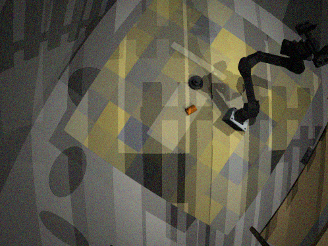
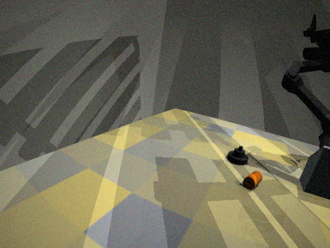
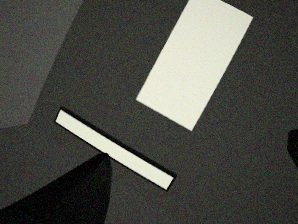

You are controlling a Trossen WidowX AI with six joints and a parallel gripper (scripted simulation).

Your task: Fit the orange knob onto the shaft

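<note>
The orange knob is 240 mm ahead of my gripper tip, 390 mm to the left of it and 680 mm below it. Round my gripper tip: round dark pedestal 290 mm ahead, 230 mm to the left, 670 mm below.
</note>
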